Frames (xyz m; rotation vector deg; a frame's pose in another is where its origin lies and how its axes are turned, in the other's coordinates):
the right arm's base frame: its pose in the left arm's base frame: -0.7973 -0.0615 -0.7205 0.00 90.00 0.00
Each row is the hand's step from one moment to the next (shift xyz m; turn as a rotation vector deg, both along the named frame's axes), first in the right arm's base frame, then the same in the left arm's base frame.
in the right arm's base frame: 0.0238 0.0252 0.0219 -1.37 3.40 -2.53
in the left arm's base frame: 0.0219 0.0252 -0.0238 -2.53 3.40 1.37
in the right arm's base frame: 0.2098 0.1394 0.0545 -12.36 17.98 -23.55
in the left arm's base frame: 0.0545 0.1394 -0.2098 -23.55 17.98 12.36
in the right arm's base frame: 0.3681 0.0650 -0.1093 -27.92 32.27 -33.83
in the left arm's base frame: -0.1093 0.0650 -0.3681 -33.83 32.27 27.92
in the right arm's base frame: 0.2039 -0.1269 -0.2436 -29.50 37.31 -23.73
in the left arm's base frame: -0.2436 -0.1269 -0.2039 -23.73 37.31 29.50
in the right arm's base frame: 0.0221 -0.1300 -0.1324 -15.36 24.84 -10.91
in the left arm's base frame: -0.1324 -0.1300 -0.0221 -10.91 24.84 15.36
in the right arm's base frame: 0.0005 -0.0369 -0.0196 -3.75 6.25 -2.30
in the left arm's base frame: -0.0196 -0.0369 -0.0005 -2.30 6.25 3.75
